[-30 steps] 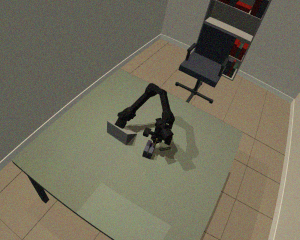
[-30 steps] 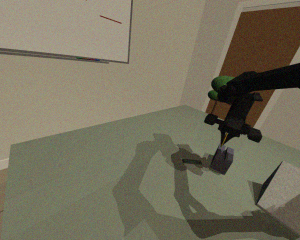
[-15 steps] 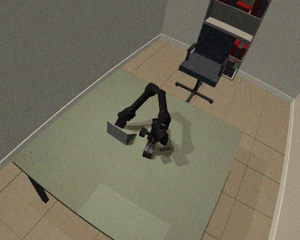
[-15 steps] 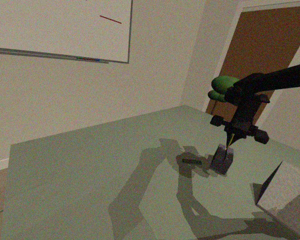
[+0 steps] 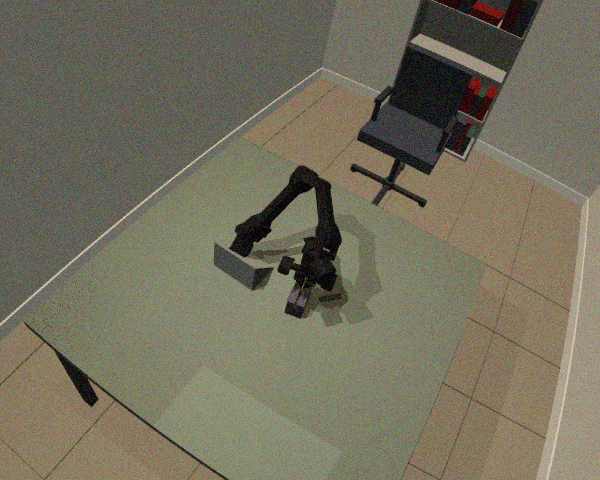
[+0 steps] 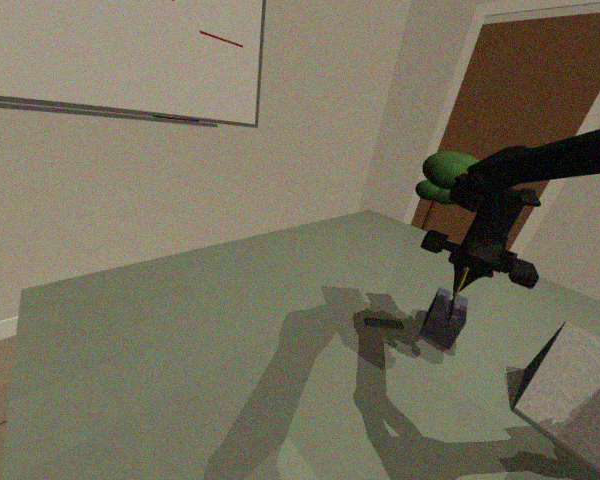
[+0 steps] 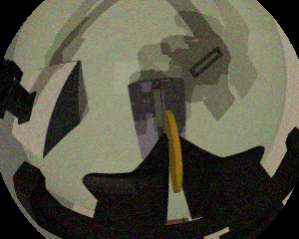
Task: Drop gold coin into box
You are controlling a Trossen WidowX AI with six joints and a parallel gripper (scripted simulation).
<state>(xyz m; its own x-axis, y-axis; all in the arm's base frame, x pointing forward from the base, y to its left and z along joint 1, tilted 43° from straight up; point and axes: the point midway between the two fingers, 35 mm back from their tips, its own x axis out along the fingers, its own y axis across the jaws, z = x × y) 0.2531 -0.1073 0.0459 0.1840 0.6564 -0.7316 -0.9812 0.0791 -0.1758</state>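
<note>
Now: the thin gold coin 2 cm above my gripper tip.
</note>
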